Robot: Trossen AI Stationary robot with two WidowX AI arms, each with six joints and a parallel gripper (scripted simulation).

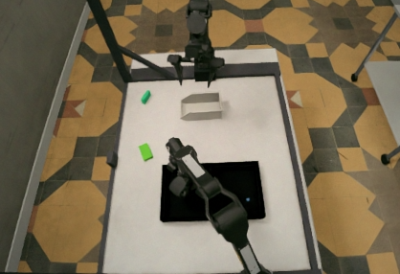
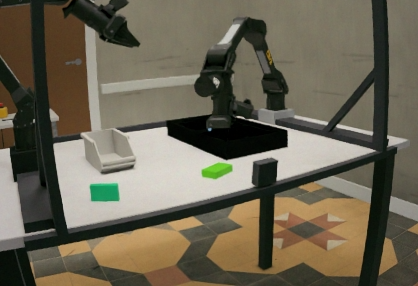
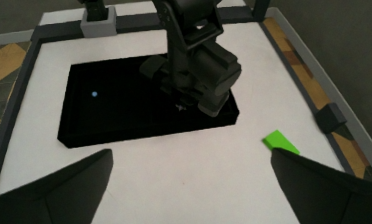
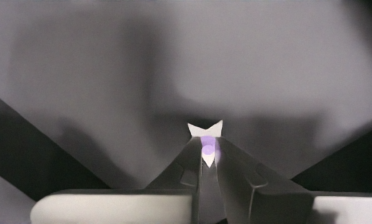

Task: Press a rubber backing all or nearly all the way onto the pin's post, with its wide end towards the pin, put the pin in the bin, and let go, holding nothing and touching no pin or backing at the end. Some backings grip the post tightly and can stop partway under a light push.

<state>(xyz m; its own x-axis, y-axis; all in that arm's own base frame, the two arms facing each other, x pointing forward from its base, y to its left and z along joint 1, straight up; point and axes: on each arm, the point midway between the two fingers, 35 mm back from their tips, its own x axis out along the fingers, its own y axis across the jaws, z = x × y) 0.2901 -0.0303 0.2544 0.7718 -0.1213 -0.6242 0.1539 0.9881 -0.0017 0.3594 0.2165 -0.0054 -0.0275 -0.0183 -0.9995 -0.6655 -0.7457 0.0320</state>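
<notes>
The black tray is 7 cm ahead of my right hand, 5 cm to the right of it and 2 cm below it. Also, from my right hand: white star-shaped pin: 3 cm below; then grey bin: 32 cm to the left, 10 cm ahead.
The white star-shaped pin is 80 mm behind my left hand, 260 mm to the right of it and 320 mm below it. From my left hand the other things lie so: grey bin: 20 mm ahead, 70 mm to the left, 290 mm below; then black tray: 10 mm behind, 310 mm to the right, 310 mm below.
</notes>
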